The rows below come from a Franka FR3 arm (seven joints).
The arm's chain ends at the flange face. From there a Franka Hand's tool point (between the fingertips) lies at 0.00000 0.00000 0.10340 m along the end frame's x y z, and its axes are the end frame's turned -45 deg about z.
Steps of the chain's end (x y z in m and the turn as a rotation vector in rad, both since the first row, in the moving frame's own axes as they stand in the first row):
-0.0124 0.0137 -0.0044 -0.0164 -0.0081 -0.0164
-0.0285 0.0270 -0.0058 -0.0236 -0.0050 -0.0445
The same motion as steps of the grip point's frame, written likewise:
-0.0202 0.0015 -0.0044 -0.0059 -0.0173 -0.0164
-0.0413 0.0003 -0.0058 -0.0132 -0.0202 -0.0445

